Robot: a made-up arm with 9 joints. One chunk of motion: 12 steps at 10 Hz.
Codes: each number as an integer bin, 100 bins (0 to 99) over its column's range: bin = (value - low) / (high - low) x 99, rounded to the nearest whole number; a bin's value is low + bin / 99 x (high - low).
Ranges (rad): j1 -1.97..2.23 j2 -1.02..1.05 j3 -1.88..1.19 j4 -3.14..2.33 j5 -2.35..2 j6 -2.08..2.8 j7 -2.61..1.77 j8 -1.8..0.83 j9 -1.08..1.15
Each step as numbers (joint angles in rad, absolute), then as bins.
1 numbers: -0.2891 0.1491 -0.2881 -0.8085 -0.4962 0.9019 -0.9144 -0.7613 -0.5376
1 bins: 40 56 51 42 42 60 38 39 24
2 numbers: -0.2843 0.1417 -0.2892 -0.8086 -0.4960 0.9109 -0.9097 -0.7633 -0.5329
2 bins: 40 56 51 42 42 61 38 39 24
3 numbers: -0.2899 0.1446 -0.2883 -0.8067 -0.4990 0.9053 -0.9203 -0.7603 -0.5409
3 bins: 40 56 51 42 42 61 38 39 24
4 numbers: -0.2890 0.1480 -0.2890 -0.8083 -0.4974 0.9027 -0.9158 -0.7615 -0.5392
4 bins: 40 56 51 42 42 61 38 39 24
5 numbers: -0.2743 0.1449 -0.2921 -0.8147 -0.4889 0.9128 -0.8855 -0.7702 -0.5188
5 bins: 40 56 51 42 42 61 39 39 25
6 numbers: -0.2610 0.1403 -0.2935 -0.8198 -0.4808 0.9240 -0.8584 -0.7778 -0.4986
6 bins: 40 55 51 42 43 61 40 38 26
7 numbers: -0.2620 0.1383 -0.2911 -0.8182 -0.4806 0.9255 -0.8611 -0.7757 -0.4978
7 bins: 40 55 51 42 43 61 40 39 26
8 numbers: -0.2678 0.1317 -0.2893 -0.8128 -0.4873 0.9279 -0.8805 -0.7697 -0.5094
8 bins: 40 55 51 42 42 61 39 39 25
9 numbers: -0.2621 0.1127 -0.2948 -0.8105 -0.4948 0.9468 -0.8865 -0.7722 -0.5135
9 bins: 40 54 51 42 42 61 39 39 25
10 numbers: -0.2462 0.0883 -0.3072 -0.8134 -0.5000 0.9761 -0.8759 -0.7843 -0.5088
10 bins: 41 53 51 42 42 62 39 38 25
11 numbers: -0.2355 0.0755 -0.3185 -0.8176 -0.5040 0.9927 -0.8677 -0.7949 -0.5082
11 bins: 41 52 50 42 42 62 39 38 25
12 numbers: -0.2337 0.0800 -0.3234 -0.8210 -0.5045 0.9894 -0.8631 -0.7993 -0.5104
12 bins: 41 53 50 42 42 62 39 38 25
